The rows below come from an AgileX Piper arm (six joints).
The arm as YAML. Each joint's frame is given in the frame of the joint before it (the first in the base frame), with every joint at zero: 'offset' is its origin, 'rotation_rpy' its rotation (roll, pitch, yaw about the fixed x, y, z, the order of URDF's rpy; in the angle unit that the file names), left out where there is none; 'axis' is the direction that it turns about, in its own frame. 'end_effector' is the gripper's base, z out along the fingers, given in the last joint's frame.
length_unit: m
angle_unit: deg
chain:
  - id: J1
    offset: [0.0, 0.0, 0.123]
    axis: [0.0, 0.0, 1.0]
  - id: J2
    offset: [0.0, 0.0, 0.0]
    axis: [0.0, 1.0, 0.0]
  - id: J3
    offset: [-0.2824, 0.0, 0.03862]
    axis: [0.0, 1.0, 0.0]
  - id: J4
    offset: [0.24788, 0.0, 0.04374]
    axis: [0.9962, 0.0, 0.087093]
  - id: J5
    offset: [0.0, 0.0, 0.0]
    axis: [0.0, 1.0, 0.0]
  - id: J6
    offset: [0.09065, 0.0, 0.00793]
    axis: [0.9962, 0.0, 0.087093]
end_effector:
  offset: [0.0, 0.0, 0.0]
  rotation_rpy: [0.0, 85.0, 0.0]
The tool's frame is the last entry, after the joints.
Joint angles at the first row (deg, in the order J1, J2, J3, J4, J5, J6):
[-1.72 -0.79 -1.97 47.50 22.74 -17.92]
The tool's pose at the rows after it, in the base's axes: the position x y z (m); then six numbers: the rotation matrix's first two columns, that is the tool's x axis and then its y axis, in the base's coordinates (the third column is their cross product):
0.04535 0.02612 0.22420 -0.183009 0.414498 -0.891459 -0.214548 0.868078 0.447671
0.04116 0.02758 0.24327 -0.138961 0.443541 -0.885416 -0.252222 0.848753 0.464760
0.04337 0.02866 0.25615 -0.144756 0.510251 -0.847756 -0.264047 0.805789 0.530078
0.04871 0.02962 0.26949 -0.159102 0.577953 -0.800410 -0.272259 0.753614 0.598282
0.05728 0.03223 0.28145 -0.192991 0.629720 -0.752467 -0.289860 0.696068 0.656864
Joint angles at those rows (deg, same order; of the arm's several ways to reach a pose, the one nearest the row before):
[-1.72 -0.79 -6.02 48.93 23.61 -21.04]
[-1.72 -0.63 -9.18 51.89 23.72 -21.84]
[-1.73 1.94 -11.27 56.71 23.19 -22.09]
[-1.72 5.60 -13.43 63.28 22.48 -23.86]
[-1.73 10.26 -15.40 72.78 22.99 -29.17]

